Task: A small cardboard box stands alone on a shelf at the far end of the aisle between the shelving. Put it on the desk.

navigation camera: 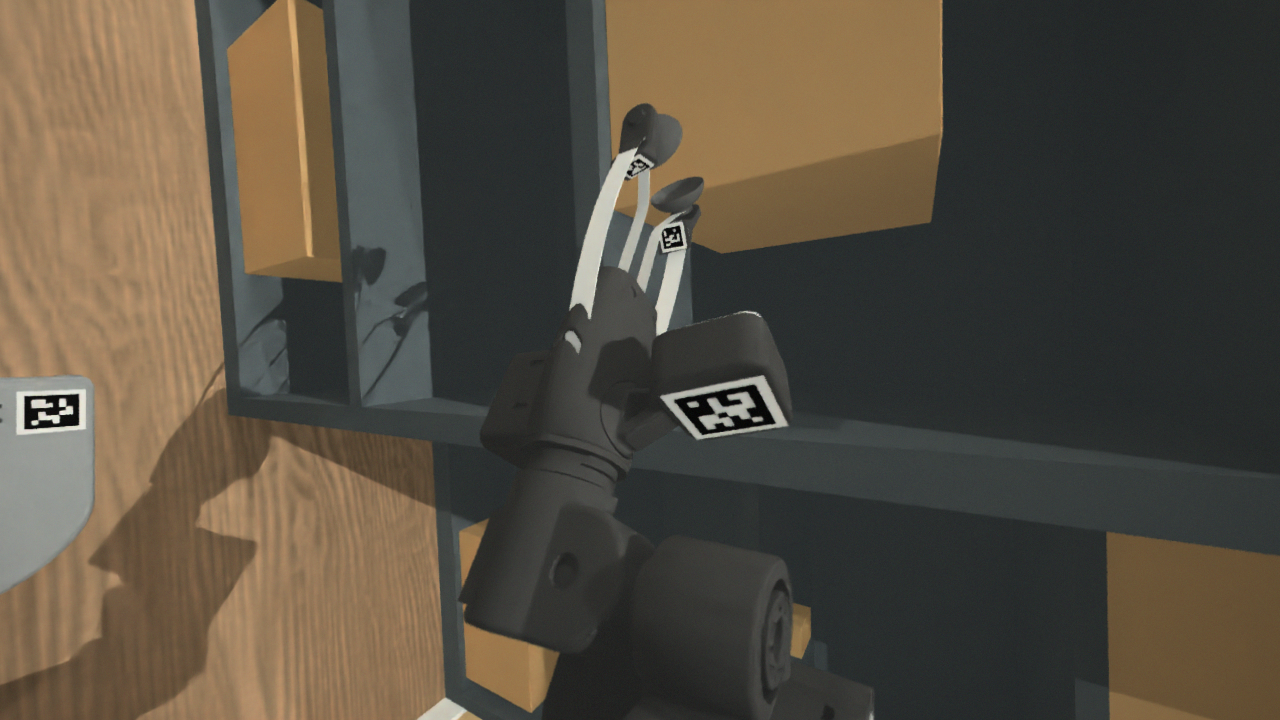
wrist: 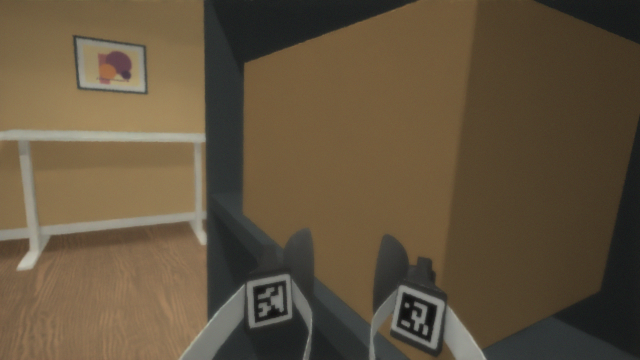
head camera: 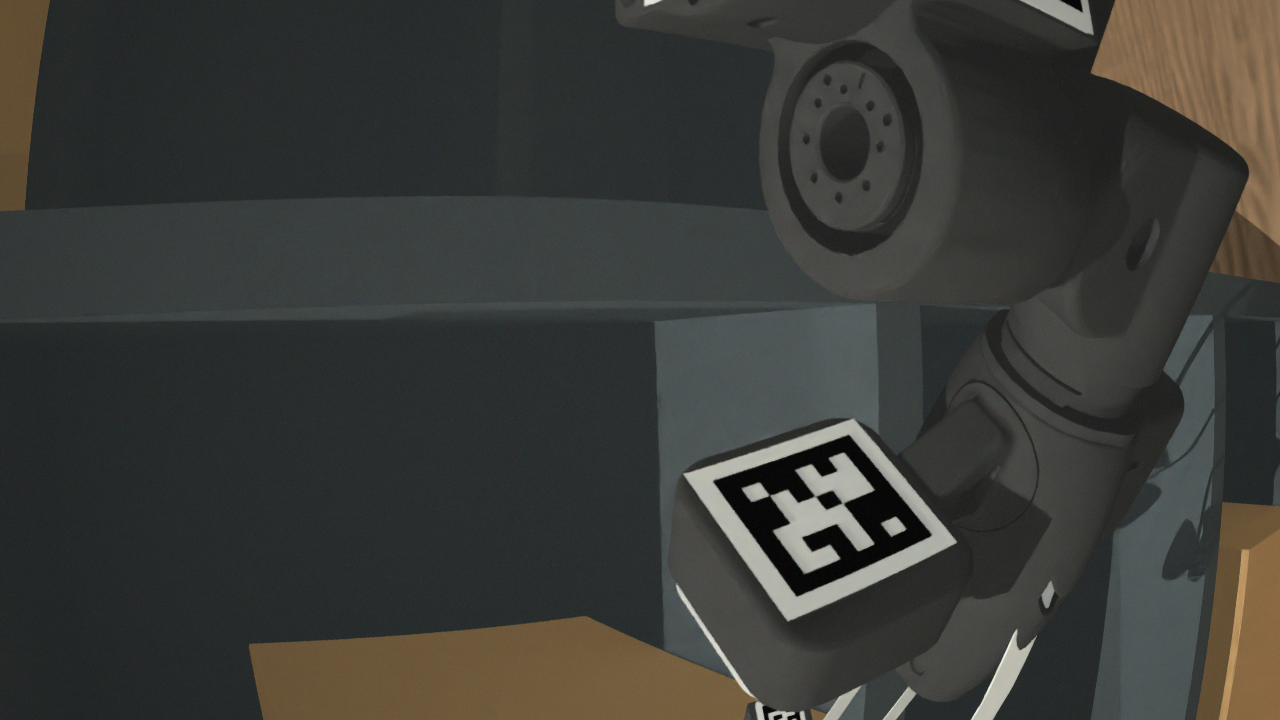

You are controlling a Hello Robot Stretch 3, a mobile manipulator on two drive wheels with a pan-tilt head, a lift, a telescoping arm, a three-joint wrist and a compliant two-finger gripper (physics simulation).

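Places are measured from the robot's base along level axes (x ahead, y left, z up), in centimetres.
Pixels of known places: gripper, fingertip midpoint: (navigation camera: 671,151).
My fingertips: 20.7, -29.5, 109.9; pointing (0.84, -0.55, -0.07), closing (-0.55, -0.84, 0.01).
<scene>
For each thing: its top centre in the pictures, then the offset to it from my fingertips, as dx, dy, dz. "spot": a spot on its surface instead. Level surfaces: height alone.
- small cardboard box, top centre: (navigation camera: 806,632) -71.0, -68.9, -5.8
- large cardboard box, surface spot: (head camera: 447,671) spot: +1.2, -27.9, +3.6
- Dark shelving, surface spot: (head camera: 358,259) spot: -22.6, -7.4, +12.5
- wooden floor, surface height: dz -109.9
A small cardboard box (navigation camera: 801,628) shows in part on a lower shelf in the navigation camera view, mostly hidden behind my wrist joint. My gripper (navigation camera: 669,165) (wrist: 344,257) is open and empty, in front of a large cardboard box (navigation camera: 787,80) (wrist: 350,150) (head camera: 447,671) on another shelf and well away from the small one. In the head camera view the fingertips are mostly cut off at the bottom edge. A white table (wrist: 100,135), possibly the desk, stands by the far wall in the wrist view.
Dark shelving (head camera: 358,259) (navigation camera: 939,465) (wrist: 217,125) stands close in front of me. More cardboard boxes (navigation camera: 277,152) (navigation camera: 1190,617) sit in it. The wooden floor (navigation camera: 107,223) (wrist: 110,280) shows beside it. A framed picture (wrist: 112,65) hangs on the wall.
</scene>
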